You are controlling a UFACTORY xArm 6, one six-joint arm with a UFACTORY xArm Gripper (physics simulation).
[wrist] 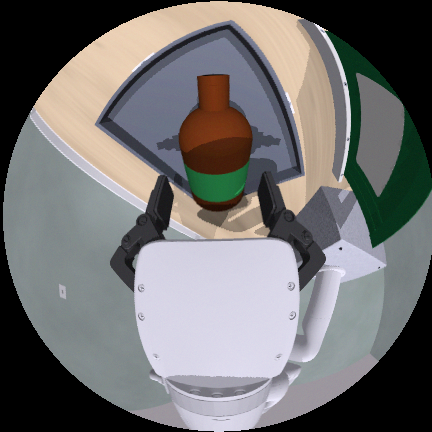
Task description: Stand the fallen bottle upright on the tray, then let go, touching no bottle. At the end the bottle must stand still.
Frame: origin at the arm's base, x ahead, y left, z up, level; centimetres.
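Seen in the pictures: gripper, fingertip midpoint: (214, 181); arm's base, link origin: (328, 271).
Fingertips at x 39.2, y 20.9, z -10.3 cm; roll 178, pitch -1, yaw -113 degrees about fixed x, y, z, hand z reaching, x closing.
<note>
Offsets run from my fingertips to a thing's top centre. "spot": to the spot under its first point.
The brown bottle @(dz -0.5, dx +1.4, dy -0.9 cm) (215, 125) with a green band lies on its side over the grey tray @(spot: dz -7.8, dx +9.1, dy +6.7 cm) (132, 116), its neck pointing to the far side and its base toward my gripper. Its base end overlaps the tray's near rim in the view; contact under it is hidden. My gripper (214, 181) is open and empty, with one finger to each side of the bottle's base end and a visible gap on both sides. How high the fingers are relative to the bottle is hard to tell. Finger shadows fall on the tray floor on both sides of the bottle.
The tray has raised walls and sits on a wooden table (75, 95). A green container @(spot: dz +6.1, dx -4.5, dy -20.6 cm) (387, 210) stands at the right behind a pale edge strip @(spot: dz -5.3, dx +1.4, dy -19.6 cm) (348, 115). A grey speckled box (317, 217) is right of the right finger. A pale table edge (90, 162) runs along the left.
</note>
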